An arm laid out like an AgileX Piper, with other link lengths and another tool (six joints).
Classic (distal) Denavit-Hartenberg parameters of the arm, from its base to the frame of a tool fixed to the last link. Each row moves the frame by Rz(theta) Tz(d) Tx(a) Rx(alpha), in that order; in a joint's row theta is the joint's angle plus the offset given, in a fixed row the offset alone. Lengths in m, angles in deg.
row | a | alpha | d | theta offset
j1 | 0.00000 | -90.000 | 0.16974 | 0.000
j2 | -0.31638 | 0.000 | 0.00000 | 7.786
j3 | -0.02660 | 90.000 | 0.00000 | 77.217
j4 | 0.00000 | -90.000 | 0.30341 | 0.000
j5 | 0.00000 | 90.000 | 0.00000 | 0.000
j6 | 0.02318 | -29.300 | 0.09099 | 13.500
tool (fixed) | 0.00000 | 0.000 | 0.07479 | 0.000
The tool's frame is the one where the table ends.
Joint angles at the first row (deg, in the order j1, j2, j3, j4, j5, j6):
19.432, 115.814, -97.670, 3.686, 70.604, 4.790
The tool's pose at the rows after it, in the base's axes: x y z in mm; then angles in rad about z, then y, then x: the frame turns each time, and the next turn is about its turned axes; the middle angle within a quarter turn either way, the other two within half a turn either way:
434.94, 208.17, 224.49, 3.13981, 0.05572, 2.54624
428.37, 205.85, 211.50, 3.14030, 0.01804, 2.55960
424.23, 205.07, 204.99, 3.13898, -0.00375, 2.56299
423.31, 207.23, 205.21, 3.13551, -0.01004, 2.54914
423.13, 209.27, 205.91, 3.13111, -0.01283, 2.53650
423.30, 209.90, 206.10, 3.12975, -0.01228, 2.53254
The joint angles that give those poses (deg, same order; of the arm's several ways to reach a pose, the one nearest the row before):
19.431, 116.207, -96.003, 3.686, 70.214, 4.790
19.431, 116.550, -94.056, 3.686, 70.214, 4.790
19.432, 116.679, -92.943, 3.933, 70.214, 4.791
19.432, 116.679, -92.827, 4.853, 70.177, 4.696
19.432, 116.680, -92.827, 5.633, 70.080, 4.696
19.432, 116.681, -92.829, 5.851, 69.972, 4.695

